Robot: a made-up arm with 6 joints.
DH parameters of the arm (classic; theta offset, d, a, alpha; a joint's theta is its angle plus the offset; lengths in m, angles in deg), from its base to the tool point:
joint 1: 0 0.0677 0.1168 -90
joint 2: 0 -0.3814 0.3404 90
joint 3: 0 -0.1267 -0.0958 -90
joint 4: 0 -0.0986 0.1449 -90
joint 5: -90 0.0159 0.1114 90
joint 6: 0 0.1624 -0.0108 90
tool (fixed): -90 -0.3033 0 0
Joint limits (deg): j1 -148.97..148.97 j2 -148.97..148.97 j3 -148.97..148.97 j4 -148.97..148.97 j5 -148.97..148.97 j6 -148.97..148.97
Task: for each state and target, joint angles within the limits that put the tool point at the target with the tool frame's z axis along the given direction. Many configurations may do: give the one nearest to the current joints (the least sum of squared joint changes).
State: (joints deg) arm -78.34 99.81 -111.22 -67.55 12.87 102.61
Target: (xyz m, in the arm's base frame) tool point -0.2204 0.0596 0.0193 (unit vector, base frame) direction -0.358 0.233 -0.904
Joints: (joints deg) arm -83.96 112.71 -119.00 -84.69 4.94 80.02
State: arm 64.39 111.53 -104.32 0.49 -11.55 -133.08
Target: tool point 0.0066 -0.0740 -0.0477 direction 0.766 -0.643 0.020
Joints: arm 53.88 99.40 -63.89 -37.74 -56.00 -126.97
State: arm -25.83 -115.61 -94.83 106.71 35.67 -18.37
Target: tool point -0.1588 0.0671 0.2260 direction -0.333 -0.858 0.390
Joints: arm -26.59 -148.97 -109.55 116.11 -2.86 25.28
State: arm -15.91 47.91 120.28 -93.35 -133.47 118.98
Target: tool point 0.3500 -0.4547 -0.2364 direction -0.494 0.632 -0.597
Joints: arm -27.31 66.10 148.97 -57.88 -117.72 116.58
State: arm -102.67 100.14 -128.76 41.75 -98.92 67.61
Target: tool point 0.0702 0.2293 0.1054 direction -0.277 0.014 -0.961
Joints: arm -133.13 121.20 -148.63 40.61 -55.41 80.75
